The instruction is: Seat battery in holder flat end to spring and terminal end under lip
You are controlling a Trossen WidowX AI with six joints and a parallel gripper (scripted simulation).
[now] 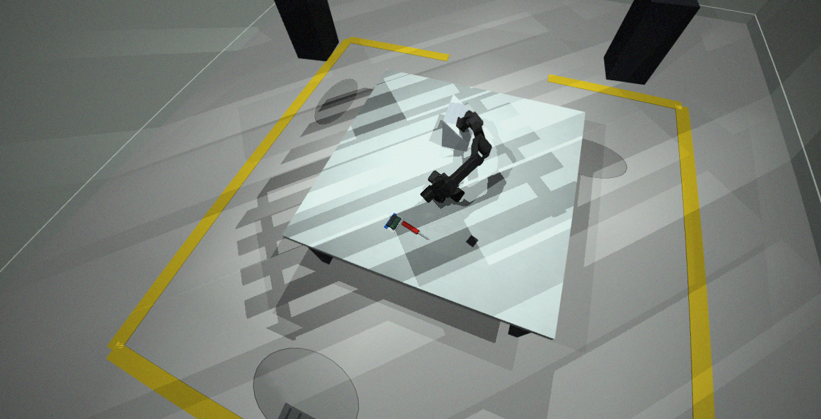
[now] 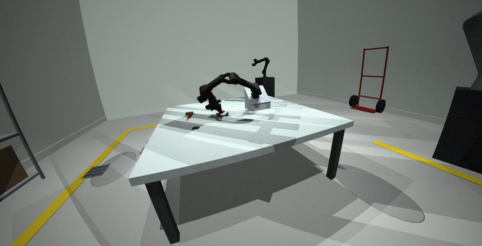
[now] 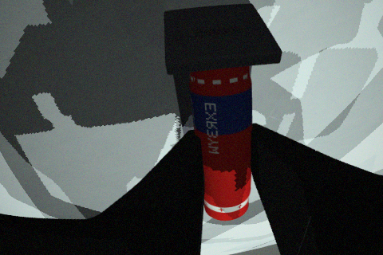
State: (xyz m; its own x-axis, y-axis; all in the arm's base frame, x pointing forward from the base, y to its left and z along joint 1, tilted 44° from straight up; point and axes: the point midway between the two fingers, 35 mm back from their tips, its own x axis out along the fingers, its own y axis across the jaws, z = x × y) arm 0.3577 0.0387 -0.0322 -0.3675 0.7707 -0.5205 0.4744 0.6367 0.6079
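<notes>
Now: the battery right at my gripper tip. The rest, counted from my gripper tip: red-handled screwdriver: 260 mm ahead, 110 mm to the right, 10 mm below.
</notes>
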